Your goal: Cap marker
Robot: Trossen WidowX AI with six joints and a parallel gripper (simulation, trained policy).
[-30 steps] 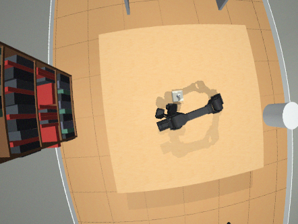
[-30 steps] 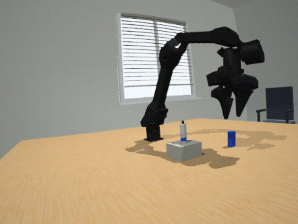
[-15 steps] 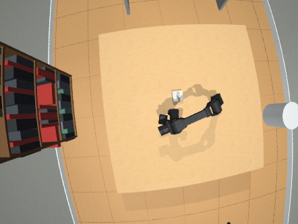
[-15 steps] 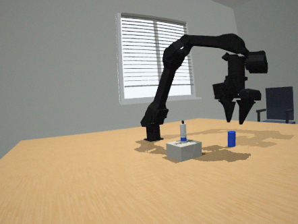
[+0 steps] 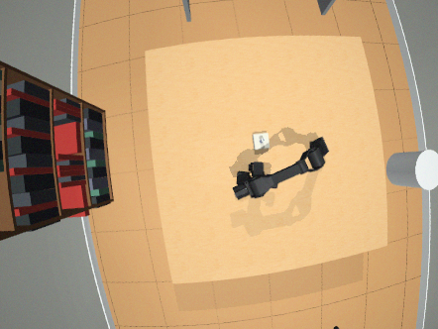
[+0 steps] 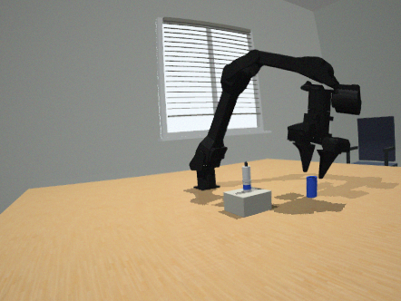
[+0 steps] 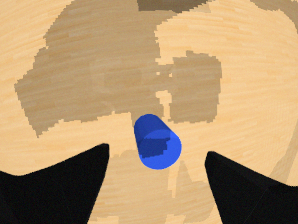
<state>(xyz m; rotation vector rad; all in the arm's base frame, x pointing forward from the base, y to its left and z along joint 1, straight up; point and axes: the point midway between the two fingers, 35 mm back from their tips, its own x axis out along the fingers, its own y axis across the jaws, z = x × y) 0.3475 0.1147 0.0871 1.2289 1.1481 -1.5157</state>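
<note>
Now: the blue cap 30 mm below my gripper tip. Round my gripper tip: pale holder block 40 mm behind, 170 mm to the right, 30 mm below.
</note>
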